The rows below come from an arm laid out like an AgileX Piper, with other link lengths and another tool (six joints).
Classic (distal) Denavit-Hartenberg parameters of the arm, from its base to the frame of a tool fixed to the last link. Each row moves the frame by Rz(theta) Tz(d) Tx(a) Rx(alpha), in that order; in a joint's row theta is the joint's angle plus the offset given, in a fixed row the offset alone. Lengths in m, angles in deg.
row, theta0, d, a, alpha
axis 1, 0, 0.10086, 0, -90
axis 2, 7.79, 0, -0.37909, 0
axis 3, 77.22, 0, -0.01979, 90
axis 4, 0, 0.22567, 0, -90
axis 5, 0, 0, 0, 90
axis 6, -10, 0.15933, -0.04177, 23.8
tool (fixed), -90, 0.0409, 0, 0
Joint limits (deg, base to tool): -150..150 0..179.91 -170..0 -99.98..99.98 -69.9..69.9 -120..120
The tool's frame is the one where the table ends.
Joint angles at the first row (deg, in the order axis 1, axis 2, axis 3, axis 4, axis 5, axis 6):
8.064 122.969 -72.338 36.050 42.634 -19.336
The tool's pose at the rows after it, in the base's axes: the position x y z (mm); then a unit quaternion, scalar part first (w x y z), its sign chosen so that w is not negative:
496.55 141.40 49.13 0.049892 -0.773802 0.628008 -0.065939
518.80 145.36 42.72 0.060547 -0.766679 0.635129 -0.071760
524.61 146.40 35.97 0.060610 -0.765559 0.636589 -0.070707
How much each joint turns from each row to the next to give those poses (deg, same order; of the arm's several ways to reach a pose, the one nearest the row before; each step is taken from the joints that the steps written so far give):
1.123 3.990 -6.131 -3.094 0.758 1.053
0.056 2.872 -4.521 0.415 -0.088 0.914
0.000 1.356 -1.332 0.128 -0.001 0.127

